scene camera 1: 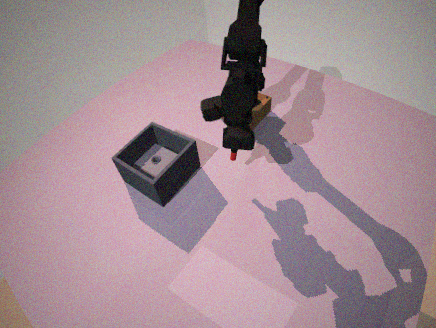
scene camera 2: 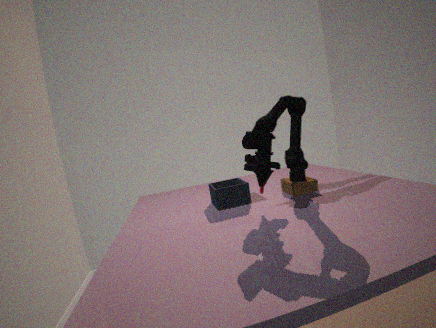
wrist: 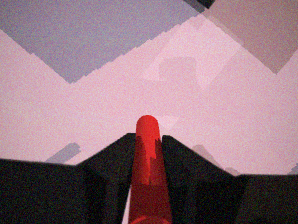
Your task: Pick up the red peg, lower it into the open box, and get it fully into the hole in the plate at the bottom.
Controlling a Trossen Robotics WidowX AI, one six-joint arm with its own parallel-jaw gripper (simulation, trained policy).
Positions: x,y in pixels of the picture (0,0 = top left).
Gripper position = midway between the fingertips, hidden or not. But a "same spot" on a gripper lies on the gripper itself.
My gripper shows in scene camera 1, in scene camera 2 and in the wrist view [148,142]. A grey plate shows in scene camera 1 [156,158]; in scene camera 2 it is hidden by a dark box, in the wrist view it is out of frame. One and the same spot on my gripper: [scene camera 1: 237,135] is [scene camera 2: 249,164].
